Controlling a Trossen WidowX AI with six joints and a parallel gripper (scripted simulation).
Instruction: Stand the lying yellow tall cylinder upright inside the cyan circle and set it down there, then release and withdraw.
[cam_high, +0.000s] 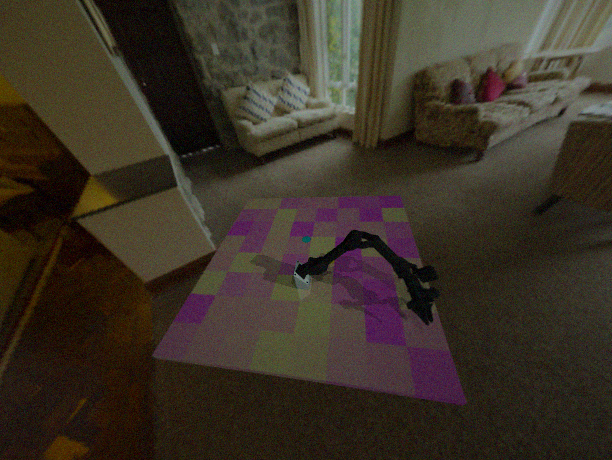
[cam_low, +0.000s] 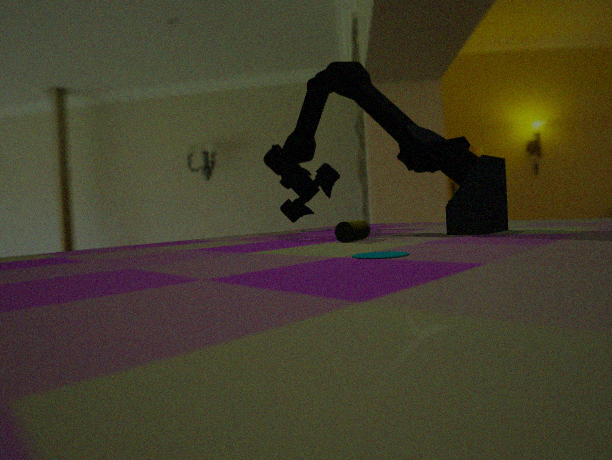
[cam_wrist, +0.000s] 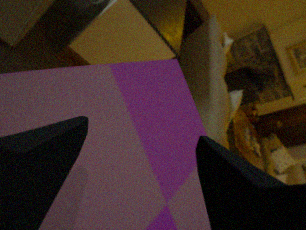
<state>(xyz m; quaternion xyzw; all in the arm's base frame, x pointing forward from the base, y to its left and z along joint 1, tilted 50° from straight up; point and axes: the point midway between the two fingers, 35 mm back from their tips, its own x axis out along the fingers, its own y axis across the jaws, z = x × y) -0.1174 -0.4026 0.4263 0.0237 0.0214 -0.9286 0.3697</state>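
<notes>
The yellow tall cylinder lies 330 mm ahead of my gripper tip, 480 mm to the left of it and 50 mm below it. The rest, counted from my gripper tip: cyan circle: 480 mm ahead, 670 mm to the left, 70 mm below.
</notes>
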